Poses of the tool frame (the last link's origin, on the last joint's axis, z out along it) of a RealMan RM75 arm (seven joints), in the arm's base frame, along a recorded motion.
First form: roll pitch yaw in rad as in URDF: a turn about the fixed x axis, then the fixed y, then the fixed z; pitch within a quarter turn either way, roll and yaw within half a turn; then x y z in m.
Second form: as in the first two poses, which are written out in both.
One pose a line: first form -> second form
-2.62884, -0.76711, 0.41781, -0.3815, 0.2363, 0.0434 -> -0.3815, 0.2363, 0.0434, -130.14, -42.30, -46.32
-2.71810, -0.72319, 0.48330, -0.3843, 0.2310, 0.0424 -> -0.3843, 0.2310, 0.0424, -134.10, -44.85, -44.51
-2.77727, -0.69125, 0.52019, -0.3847, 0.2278, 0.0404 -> -0.3847, 0.2278, 0.0404, -137.00, -46.36, -43.38
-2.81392, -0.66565, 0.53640, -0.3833, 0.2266, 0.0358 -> -0.3833, 0.2266, 0.0358, -139.21, -46.95, -42.46
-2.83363, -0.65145, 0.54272, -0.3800, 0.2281, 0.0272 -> -0.3800, 0.2281, 0.0272, -140.49, -47.14, -42.00
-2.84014, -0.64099, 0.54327, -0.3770, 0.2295, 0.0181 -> -0.3770, 0.2295, 0.0181, -141.16, -47.09, -41.47
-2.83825, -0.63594, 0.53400, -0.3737, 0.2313, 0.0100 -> -0.3737, 0.2313, 0.0100, -141.55, -46.48, -41.24
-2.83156, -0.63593, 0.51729, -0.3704, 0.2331, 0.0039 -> -0.3704, 0.2331, 0.0039, -141.75, -45.41, -41.36
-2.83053, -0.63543, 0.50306, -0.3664, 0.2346, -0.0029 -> -0.3664, 0.2346, -0.0029, -142.18, -44.46, -41.58
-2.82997, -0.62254, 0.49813, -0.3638, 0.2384, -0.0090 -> -0.3638, 0.2384, -0.0090, -142.74, -44.09, -40.74
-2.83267, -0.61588, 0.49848, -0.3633, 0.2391, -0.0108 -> -0.3633, 0.2391, -0.0108, -143.09, -44.06, -40.35
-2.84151, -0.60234, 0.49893, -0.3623, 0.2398, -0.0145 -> -0.3623, 0.2398, -0.0145, -143.97, -43.97, -39.65
